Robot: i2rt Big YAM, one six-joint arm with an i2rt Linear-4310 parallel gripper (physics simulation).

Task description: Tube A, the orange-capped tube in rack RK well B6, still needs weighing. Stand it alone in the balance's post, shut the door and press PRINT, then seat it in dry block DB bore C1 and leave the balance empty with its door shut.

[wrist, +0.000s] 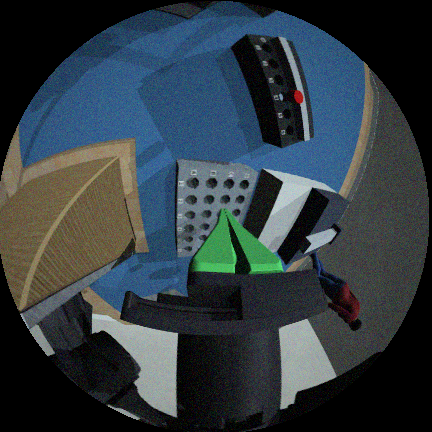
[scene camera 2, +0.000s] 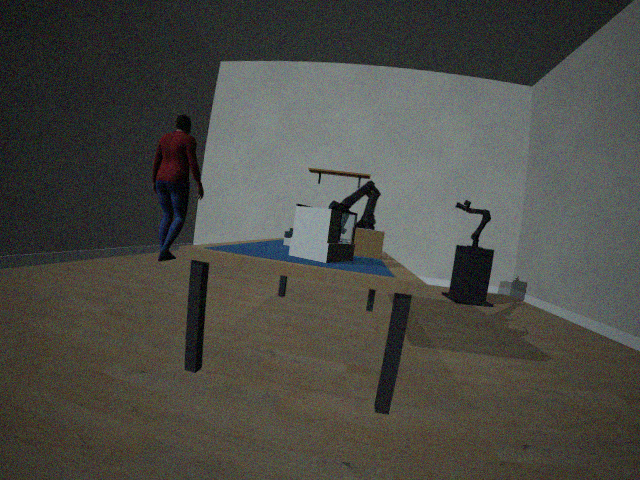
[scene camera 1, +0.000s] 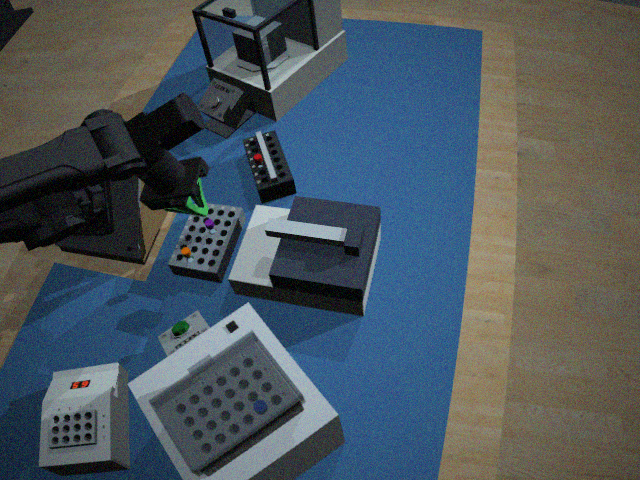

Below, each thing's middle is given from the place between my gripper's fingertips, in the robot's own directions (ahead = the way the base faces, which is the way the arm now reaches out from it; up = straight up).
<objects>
My hand is 170 mm short of the white and dark machine (wrist: 293, 215) and 50 mm to the left of it. The rest, counted from my hand: balance (scene camera 1: 277, 60) (40 mm ahead, 420 mm to the left, 60 mm above).
</objects>
